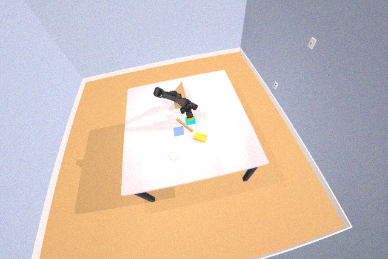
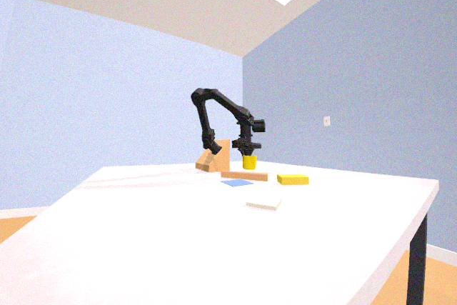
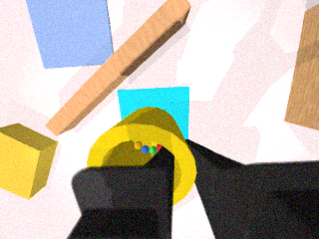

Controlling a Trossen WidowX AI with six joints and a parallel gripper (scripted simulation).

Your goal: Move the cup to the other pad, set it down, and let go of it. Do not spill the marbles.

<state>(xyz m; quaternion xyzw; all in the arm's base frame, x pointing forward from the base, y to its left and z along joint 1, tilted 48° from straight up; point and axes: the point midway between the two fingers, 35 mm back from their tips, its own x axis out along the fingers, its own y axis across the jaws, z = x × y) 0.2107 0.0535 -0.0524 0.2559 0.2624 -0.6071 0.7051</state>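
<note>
My gripper tip is now 8 cm short of the wooden bar, 6 cm to the left of it and 6 cm above it. Round my gripper tip: yellow cup 2 cm ahead; then blue pad 13 cm to the right, 13 cm ahead, 8 cm below.
</note>
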